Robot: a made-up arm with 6 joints. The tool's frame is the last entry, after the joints.
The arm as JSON. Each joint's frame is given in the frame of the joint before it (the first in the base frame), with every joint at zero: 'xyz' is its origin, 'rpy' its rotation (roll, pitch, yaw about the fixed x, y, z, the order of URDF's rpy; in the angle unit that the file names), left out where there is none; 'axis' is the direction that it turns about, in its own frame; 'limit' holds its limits. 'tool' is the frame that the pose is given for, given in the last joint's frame.
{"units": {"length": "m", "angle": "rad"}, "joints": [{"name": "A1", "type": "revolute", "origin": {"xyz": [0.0, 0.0, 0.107]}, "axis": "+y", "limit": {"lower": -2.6, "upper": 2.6}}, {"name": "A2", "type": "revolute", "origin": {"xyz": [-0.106, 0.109, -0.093]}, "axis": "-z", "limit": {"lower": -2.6, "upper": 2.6}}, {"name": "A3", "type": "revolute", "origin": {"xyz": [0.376, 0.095, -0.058]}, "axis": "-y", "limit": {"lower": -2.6, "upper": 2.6}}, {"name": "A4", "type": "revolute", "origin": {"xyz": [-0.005, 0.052, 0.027]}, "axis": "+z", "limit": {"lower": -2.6, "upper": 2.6}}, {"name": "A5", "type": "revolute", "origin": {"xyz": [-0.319, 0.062, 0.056]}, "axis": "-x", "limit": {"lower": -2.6, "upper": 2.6}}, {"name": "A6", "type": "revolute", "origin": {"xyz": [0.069, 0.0, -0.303]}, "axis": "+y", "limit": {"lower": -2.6, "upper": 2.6}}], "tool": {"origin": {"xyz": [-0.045, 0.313, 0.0]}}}
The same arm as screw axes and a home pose.
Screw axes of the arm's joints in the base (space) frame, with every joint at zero. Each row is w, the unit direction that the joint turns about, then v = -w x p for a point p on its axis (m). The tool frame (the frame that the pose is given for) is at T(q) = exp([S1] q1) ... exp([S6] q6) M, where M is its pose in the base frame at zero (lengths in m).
S1 = (0, 1, 0, -0.107, 0, 0)
S2 = (0, 0, -1, -0.109, -0.106, 0)
S3 = (0, -1, 0, -0.044, 0, -0.27)
S4 = (0, 0, 1, 0.256, -0.265, 0)
S5 = (-1, 0, 0, 0, -0.039, 0.318)
S6 = (0, 1, 0, 0.264, 0, 0.015)
M =
1 0 0 -0.03
0 1 0 0.631
0 0 1 -0.264
0 0 0 1
Joint limits (rad, base to tool): -2.6..2.6 -2.6..2.6 -2.6..2.6 -2.6..2.6 -2.6..2.6 -2.6..2.6

